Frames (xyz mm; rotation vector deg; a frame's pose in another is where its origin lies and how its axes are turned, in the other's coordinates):
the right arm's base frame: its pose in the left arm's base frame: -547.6 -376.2 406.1 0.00 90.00 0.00
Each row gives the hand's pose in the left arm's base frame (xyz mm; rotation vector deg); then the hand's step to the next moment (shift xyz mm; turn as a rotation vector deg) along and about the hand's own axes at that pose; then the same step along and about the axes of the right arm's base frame.
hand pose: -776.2 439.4 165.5 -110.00 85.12 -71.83
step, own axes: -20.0 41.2 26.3 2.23 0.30 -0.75
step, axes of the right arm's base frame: 52.8 -1.4 -1.3 -1.05 -2.00 -0.73
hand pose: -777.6 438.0 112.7 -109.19 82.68 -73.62
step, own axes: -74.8 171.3 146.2 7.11 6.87 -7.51
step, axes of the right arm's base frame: 233.7 -23.0 34.2 -1.26 -7.58 -9.75
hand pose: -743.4 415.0 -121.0 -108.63 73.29 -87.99
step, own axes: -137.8 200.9 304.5 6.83 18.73 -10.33
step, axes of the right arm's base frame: 329.8 -61.6 198.8 6.96 -12.74 -17.13
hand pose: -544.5 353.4 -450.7 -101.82 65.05 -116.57
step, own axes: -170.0 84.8 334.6 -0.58 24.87 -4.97
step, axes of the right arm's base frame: 191.8 -89.4 321.3 16.71 -14.57 -12.33
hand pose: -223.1 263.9 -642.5 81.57 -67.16 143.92
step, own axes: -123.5 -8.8 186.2 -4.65 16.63 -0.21
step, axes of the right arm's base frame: 31.1 -68.8 210.5 13.42 -10.29 -3.50
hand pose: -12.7 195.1 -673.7 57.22 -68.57 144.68
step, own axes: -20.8 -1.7 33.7 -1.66 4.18 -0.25
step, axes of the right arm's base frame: -3.0 -21.3 33.3 3.78 -2.38 -0.61
